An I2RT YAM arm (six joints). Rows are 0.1 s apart.
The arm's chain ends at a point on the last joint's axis. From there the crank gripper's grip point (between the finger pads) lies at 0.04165 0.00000 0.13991 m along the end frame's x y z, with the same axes.
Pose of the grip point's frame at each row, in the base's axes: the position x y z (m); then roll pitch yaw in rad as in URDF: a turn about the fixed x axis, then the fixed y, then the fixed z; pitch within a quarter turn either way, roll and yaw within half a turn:
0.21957 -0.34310 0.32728 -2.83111 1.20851 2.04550
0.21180 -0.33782 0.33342 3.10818 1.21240 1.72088
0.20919 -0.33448 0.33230 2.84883 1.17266 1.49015
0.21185 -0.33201 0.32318 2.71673 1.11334 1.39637
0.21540 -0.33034 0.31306 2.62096 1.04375 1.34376
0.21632 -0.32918 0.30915 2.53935 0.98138 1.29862
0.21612 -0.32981 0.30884 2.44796 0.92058 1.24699
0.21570 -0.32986 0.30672 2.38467 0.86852 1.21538
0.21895 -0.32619 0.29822 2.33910 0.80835 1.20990
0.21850 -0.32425 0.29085 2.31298 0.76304 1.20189
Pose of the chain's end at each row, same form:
0.20740 -0.22589 0.41344 -2.83111 1.20851 2.04550
0.18978 -0.22349 0.42147 3.10818 1.21240 1.72088
0.17759 -0.22424 0.42263 2.84883 1.17266 1.49015
0.17171 -0.22749 0.41685 2.71673 1.11334 1.39637
0.16649 -0.23288 0.41011 2.62096 1.04375 1.34376
0.15952 -0.23786 0.40786 2.53935 0.98138 1.29862
0.15054 -0.24407 0.40712 2.44796 0.92058 1.24699
0.14329 -0.24886 0.40421 2.38467 0.86852 1.21538
0.13949 -0.25180 0.39549 2.33910 0.80835 1.20990
0.13504 -0.25419 0.38798 2.31298 0.76304 1.20189

